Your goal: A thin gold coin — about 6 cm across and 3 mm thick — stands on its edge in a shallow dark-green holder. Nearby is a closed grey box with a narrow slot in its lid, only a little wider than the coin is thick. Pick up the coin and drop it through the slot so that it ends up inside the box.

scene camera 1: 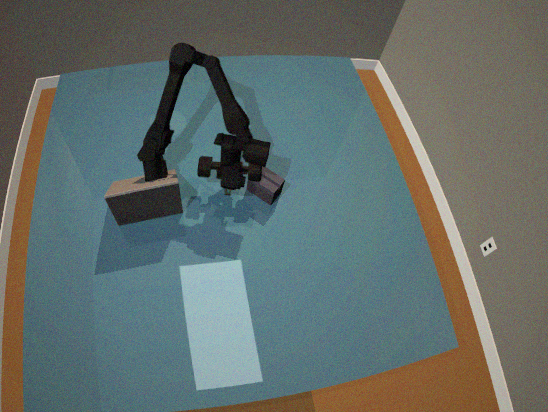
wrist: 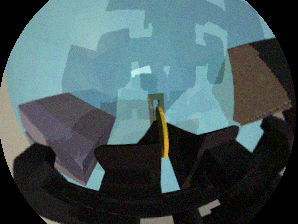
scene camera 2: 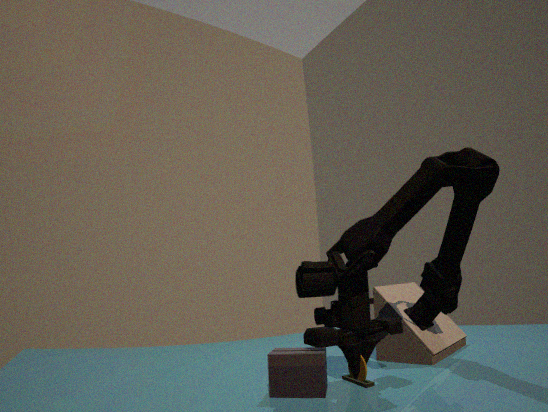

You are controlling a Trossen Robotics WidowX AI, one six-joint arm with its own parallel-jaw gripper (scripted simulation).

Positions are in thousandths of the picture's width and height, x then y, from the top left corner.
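Note:
The gripper (scene camera 2: 652, 916) is visible; further sightings of the gripper (scene camera 1: 417, 445) and (wrist: 529, 551).

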